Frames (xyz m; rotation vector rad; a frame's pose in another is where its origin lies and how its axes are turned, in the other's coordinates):
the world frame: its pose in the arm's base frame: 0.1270 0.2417 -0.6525 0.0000 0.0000 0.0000
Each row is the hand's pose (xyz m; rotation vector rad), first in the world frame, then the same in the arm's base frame.
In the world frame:
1: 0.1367 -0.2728 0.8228 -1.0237 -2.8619 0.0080
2: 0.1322 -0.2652 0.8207 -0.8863 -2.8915 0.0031
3: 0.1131 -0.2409 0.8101 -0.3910 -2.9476 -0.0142
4: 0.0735 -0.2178 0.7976 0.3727 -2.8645 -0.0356
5: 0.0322 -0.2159 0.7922 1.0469 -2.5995 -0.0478
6: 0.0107 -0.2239 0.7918 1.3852 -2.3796 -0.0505
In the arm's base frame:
1: 0.2637 -0.0311 0.1703 -1.0237 -2.8619 0.0080
2: 0.2592 -0.0235 0.1682 -0.8863 -2.8915 0.0031
3: 0.2401 0.0008 0.1576 -0.3910 -2.9476 -0.0142
4: 0.2005 0.0239 0.1451 0.3727 -2.8645 -0.0356
5: 0.1592 0.0258 0.1397 1.0469 -2.5995 -0.0478
6: 0.1377 0.0178 0.1393 1.3852 -2.3796 -0.0505

